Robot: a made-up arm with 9 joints. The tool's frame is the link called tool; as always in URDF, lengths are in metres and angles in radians. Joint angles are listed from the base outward.
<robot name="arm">
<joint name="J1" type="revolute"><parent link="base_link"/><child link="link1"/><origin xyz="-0.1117 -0.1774 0.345" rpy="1.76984 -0.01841 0.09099"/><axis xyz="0 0 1"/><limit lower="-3.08" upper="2.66"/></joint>
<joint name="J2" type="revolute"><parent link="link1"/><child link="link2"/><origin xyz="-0.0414 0.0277 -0.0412" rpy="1.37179 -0.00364 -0.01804"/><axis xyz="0 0 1"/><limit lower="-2.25" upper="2.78"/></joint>
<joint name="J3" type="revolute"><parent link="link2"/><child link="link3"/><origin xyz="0.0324 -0.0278 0.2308" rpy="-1.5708 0 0.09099"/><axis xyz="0 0 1"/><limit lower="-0.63" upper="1.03"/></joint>
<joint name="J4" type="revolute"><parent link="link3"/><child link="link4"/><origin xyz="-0.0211 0.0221 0.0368" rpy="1.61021 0.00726 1.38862"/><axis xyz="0 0 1"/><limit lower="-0.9" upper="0.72"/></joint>
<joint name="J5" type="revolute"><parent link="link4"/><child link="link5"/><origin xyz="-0.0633 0.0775 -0.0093" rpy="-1.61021 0.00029 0.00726"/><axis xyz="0 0 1"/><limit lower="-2.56" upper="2.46"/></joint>
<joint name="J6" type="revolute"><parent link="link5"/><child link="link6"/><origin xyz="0.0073 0.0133 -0.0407" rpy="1.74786 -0.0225 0.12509"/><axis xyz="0 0 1"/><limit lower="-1.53" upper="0.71"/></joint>
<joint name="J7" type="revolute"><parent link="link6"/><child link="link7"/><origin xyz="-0.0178 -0.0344 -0.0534" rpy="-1.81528 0.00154 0.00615"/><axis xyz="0 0 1"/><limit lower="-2.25" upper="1.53"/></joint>
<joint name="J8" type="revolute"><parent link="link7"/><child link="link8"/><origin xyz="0.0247 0.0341 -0.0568" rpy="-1.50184 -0.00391 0.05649"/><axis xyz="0 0 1"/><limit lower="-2.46" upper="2.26"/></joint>
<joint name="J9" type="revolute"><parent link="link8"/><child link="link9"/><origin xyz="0.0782 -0.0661 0.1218" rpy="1.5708 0 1.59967"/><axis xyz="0 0 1"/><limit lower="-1.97" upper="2.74"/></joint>
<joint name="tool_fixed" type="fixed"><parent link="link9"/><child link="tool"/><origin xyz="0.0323 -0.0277 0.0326" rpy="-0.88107 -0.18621 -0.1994"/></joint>
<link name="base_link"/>
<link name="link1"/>
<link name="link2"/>
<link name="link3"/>
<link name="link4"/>
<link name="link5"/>
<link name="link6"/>
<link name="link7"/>
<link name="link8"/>
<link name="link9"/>
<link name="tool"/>
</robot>
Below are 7 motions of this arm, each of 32 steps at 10 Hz.
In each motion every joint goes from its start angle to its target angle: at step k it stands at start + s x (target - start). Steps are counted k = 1, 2, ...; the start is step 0. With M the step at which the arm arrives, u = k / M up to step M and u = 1 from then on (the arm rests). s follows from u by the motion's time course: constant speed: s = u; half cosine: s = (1 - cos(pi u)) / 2; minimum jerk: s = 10 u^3 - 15 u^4 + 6 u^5.
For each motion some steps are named. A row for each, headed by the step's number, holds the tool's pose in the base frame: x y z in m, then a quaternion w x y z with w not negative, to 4 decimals.
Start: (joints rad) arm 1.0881 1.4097 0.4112 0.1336 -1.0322 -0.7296 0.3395 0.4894 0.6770
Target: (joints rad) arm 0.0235 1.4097 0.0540 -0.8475 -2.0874 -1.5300 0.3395 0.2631 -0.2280
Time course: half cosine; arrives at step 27
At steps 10, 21, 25, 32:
10: -0.0429 0.0392 0.3141 0.8319 -0.2537 -0.0270 0.4928
21: -0.0317 -0.1001 0.3139 0.6623 0.1342 0.3285 0.6598
25: -0.0244 -0.1268 0.2968 0.6198 0.2033 0.3761 0.6581
32: -0.0238 -0.1303 0.2942 0.6142 0.2121 0.3821 0.6571

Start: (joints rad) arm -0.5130 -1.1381 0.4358 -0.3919 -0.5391 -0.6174 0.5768 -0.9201 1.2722
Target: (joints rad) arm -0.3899 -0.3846 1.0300 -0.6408 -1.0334 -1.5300 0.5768 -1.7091 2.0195
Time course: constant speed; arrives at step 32
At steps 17, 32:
17: -0.2858 -0.4281 0.2082 0.4446 -0.3662 0.3174 -0.7533
32: -0.3379 -0.3946 0.2594 0.3517 -0.4382 0.2330 -0.7937

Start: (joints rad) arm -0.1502 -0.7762 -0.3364 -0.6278 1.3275 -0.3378 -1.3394 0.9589 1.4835
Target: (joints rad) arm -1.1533 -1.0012 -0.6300 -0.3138 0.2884 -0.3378 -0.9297 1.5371 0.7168
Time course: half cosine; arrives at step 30
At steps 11, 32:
11: -0.4134 -0.2398 0.2796 0.3651 0.0105 -0.3493 -0.8629
32: -0.3173 -0.2480 0.5241 0.7195 -0.1393 -0.1908 -0.6531

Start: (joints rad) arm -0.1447 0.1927 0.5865 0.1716 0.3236 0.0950 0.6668 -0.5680 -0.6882
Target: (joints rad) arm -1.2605 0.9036 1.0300 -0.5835 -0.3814 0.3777 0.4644 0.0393 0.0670
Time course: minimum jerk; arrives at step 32
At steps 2, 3, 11, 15, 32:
2: -0.3313 -0.1713 -0.0508 0.5382 -0.2058 -0.8166 -0.0355
3: -0.3341 -0.1717 -0.0491 0.5401 -0.2096 -0.8144 -0.0331
11: -0.4439 -0.1792 0.0445 0.6122 -0.3696 -0.6927 0.0938
15: -0.5113 -0.1647 0.1592 0.6448 -0.4960 -0.5265 0.2469
32: -0.5078 -0.0703 0.3742 0.5052 -0.6097 0.0351 0.6098

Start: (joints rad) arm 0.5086 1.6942 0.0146 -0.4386 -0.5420 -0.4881 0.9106 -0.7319 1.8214
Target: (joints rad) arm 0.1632 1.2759 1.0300 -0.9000 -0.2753 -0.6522 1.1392 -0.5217 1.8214
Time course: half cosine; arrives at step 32
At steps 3, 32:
3: -0.1569 0.1425 0.1534 0.4282 -0.3574 -0.4030 0.7256
32: -0.3527 -0.0430 -0.0734 0.1881 -0.1502 0.4544 0.8577

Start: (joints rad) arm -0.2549 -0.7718 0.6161 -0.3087 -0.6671 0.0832 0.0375 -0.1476 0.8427
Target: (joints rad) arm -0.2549 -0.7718 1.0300 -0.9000 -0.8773 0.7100 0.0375 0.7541 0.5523
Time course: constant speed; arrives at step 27
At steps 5, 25, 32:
5: -0.3585 -0.2491 0.2865 0.2223 0.0359 -0.3519 0.9086
25: -0.3901 -0.1410 0.2746 0.3727 -0.2873 -0.2241 0.8534
32: -0.3903 -0.1304 0.2729 0.3897 -0.3154 -0.2110 0.8391

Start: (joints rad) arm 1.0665 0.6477 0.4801 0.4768 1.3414 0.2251 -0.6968 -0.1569 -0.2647
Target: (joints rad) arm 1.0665 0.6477 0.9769 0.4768 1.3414 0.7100 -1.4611 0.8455 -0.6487
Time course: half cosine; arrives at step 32
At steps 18, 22, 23, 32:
18: 0.0941 -0.0764 0.0484 0.2542 -0.5809 -0.7191 -0.2842
22: 0.0838 -0.0798 0.0526 0.2519 -0.6534 -0.6526 -0.2894
23: 0.0822 -0.0800 0.0536 0.2486 -0.6695 -0.6364 -0.2914
32: 0.0782 -0.0788 0.0580 0.2195 -0.7427 -0.5547 -0.3040

